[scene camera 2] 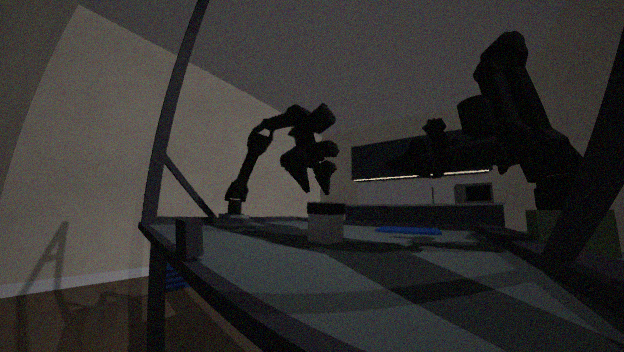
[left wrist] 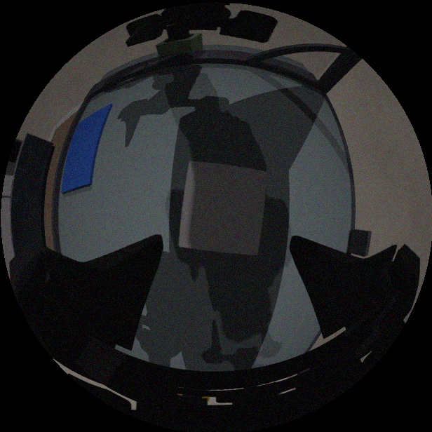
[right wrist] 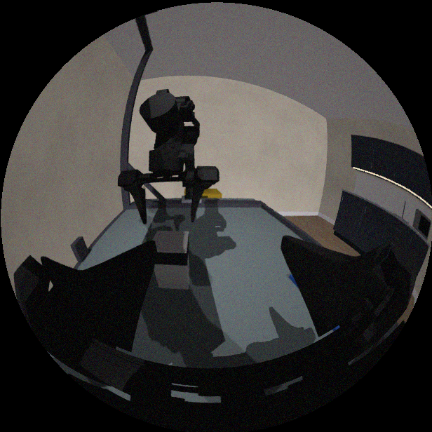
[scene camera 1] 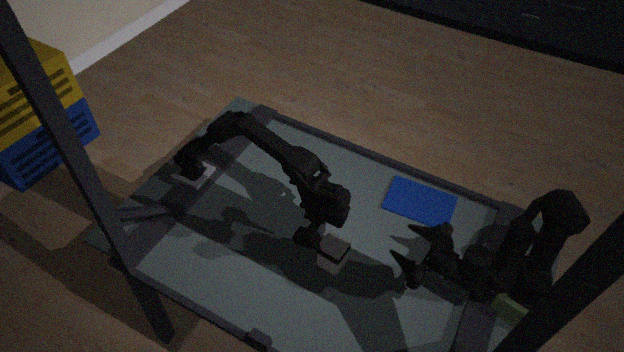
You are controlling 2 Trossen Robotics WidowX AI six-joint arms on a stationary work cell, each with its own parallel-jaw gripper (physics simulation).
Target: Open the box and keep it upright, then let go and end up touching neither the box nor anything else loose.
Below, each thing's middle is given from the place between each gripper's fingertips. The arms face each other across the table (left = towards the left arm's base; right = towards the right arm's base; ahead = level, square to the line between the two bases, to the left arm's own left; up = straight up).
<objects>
Now: the flat blue panel [scene camera 1: 418, 202] 28 cm ahead of my right hand, 1 cm to the right of it and 17 cm below it. Also, from my right hand: small dark block [scene camera 2: 189, 231]: 33 cm behind, 22 cm to the left, 15 cm below.
The small dark block is 29 cm behind my left hand, 9 cm below it and 5 cm to the left of it. From my left hand the other things lie so: flat blue panel (33 cm ahead, 19 cm to the right, 11 cm below).
</objects>
